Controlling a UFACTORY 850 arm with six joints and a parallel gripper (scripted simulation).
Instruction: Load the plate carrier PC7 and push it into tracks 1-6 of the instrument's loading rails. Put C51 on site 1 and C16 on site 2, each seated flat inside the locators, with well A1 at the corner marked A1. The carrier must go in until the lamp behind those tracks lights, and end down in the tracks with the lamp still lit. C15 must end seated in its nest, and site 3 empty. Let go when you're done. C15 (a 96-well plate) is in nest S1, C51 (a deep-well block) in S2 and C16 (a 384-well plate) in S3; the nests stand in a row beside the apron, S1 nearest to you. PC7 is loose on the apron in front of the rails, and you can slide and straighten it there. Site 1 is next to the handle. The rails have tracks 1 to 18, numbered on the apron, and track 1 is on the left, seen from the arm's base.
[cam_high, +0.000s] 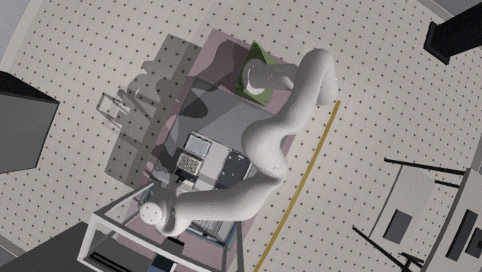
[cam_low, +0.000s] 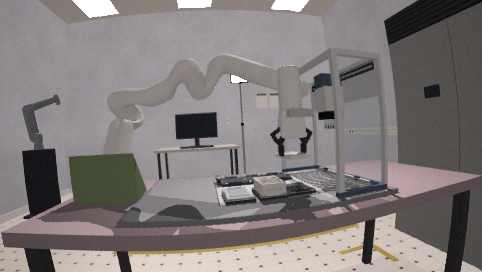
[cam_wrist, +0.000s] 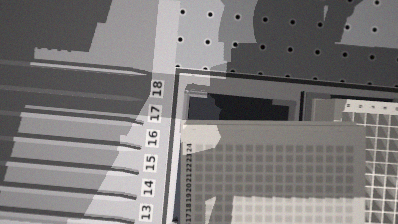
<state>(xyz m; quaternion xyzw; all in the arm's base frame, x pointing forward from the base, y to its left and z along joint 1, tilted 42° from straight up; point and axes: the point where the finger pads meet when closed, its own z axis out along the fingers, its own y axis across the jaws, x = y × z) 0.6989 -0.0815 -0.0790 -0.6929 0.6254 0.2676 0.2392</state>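
Now: hand 10 cm past the dark carrier PC7, 24 cm to the right of it and 13 cm above it. Also, from my hand: nest S3 (1 cm to the right, 14 cm below); then pipetting head (24 cm ahead, 11 cm to the left, 21 cm above); then nest S2 (10 cm behind, 2 cm to the right, 14 cm below).
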